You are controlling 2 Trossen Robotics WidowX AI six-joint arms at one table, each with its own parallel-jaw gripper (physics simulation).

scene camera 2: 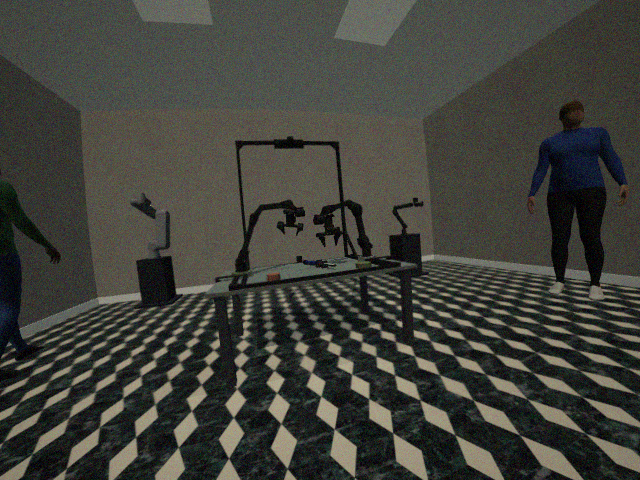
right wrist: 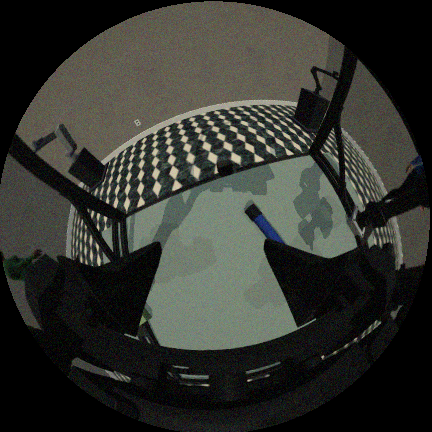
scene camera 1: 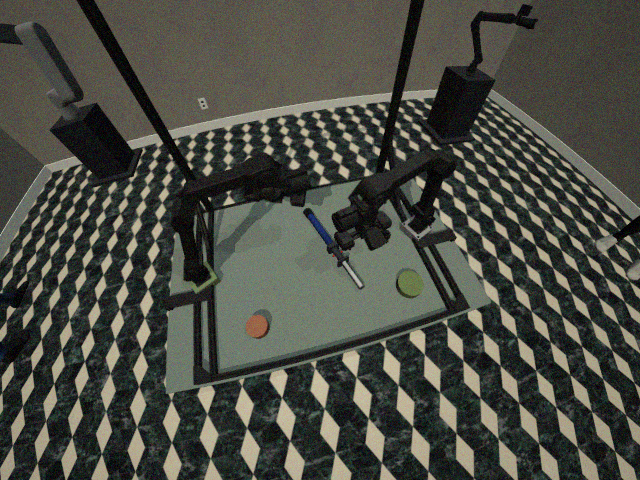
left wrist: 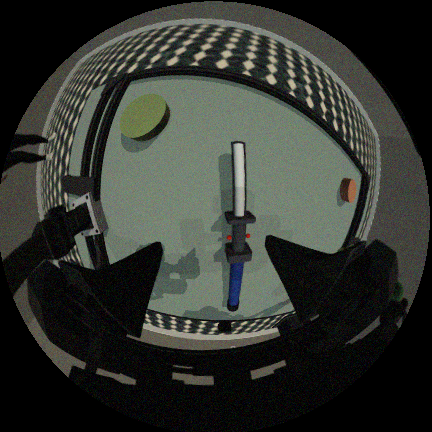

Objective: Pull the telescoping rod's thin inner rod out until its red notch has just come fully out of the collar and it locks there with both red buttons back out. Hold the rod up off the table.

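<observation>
The telescoping rod (scene camera 1: 319,227) (scene camera 2: 311,262) (left wrist: 239,235) (right wrist: 268,229) lies on the table, with a blue section, a black collar (scene camera 1: 338,254) between two dark blocks, and a white-silver section (scene camera 1: 353,274) (left wrist: 239,185). Two red buttons stick out at the collar's sides in the left wrist view. No red notch can be made out. My left gripper (scene camera 1: 360,242) (scene camera 2: 329,243) (left wrist: 213,244) is open and empty above the rod, its fingers either side of the collar in its wrist view. My right gripper (scene camera 2: 290,233) (right wrist: 212,246) is open and empty, raised left of the rod's blue end.
A green disc (scene camera 1: 410,283) (scene camera 2: 363,264) (left wrist: 143,116) lies right of the rod in scene camera 1. An orange disc (scene camera 1: 256,326) (scene camera 2: 273,276) (left wrist: 348,190) lies at the table's front left there. Dark rails (scene camera 1: 330,350) border the table (scene camera 1: 289,310), with frame posts (scene camera 1: 400,82) behind.
</observation>
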